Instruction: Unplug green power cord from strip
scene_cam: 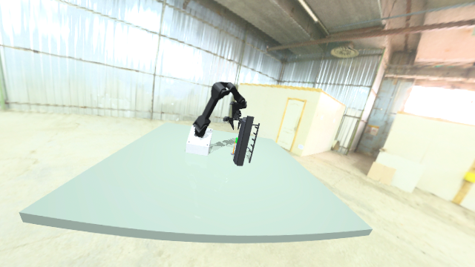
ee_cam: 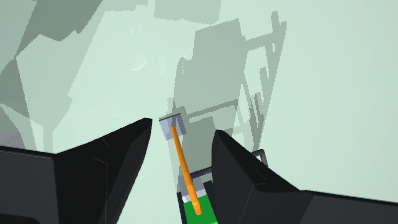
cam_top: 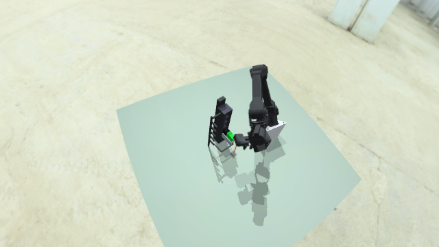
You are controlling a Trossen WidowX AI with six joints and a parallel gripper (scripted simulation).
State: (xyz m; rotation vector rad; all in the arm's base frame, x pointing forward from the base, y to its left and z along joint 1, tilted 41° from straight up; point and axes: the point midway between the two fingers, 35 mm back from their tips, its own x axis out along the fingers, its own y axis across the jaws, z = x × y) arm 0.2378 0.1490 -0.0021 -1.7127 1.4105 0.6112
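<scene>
Now: gripper tip 140 mm to the left of the green plug, 40 mm short of it and 40 mm above it. Also, from my gripper tip: grey block: 170 mm below, 70 mm to the right, 10 mm ahead.
</scene>
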